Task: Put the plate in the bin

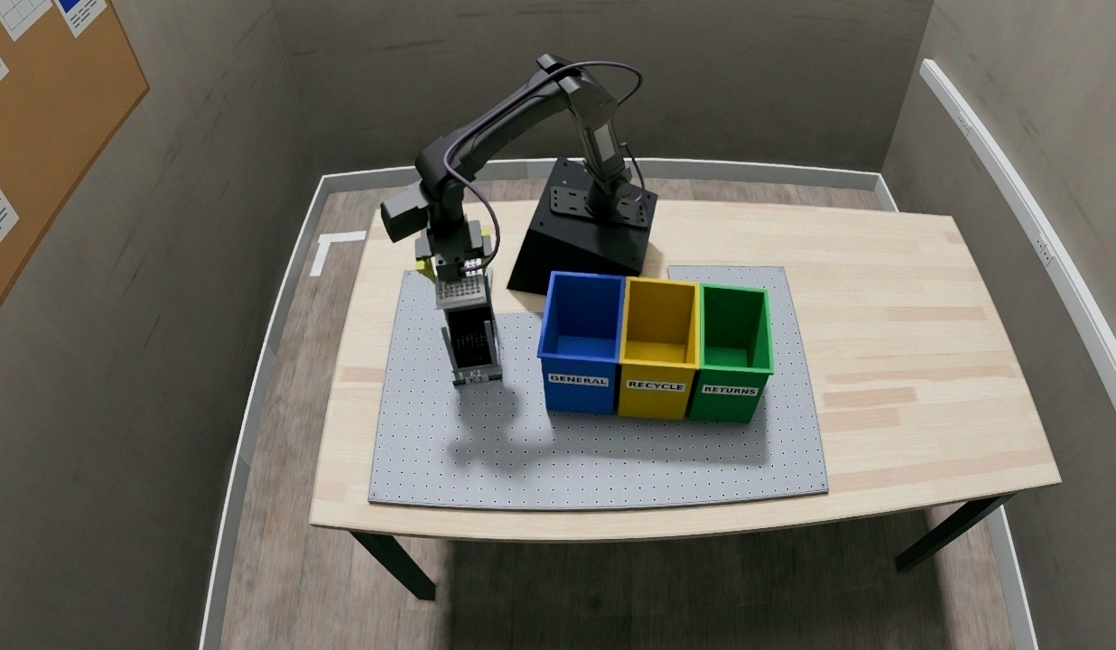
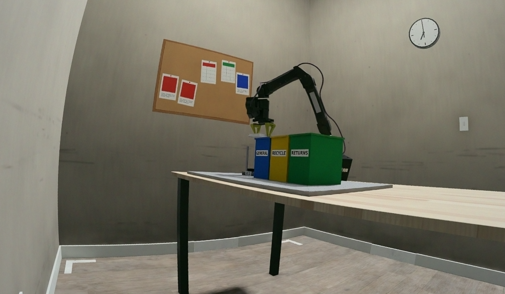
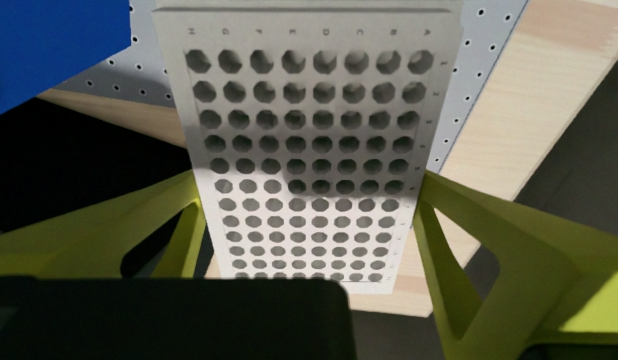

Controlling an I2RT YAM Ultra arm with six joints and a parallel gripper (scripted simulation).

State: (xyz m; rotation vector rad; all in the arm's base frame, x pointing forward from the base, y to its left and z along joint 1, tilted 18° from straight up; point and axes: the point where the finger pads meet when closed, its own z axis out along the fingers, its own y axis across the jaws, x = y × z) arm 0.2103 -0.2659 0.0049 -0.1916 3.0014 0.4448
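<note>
My gripper is now 11 cm short of the green returns bin, 47 cm to the right of it and 12 cm above it. From my hand the other things lie so: white 96-well plate: right at my hand; dark plate: 18 cm below; blue general bin: 7 cm ahead, 21 cm to the left, 12 cm below.
</note>
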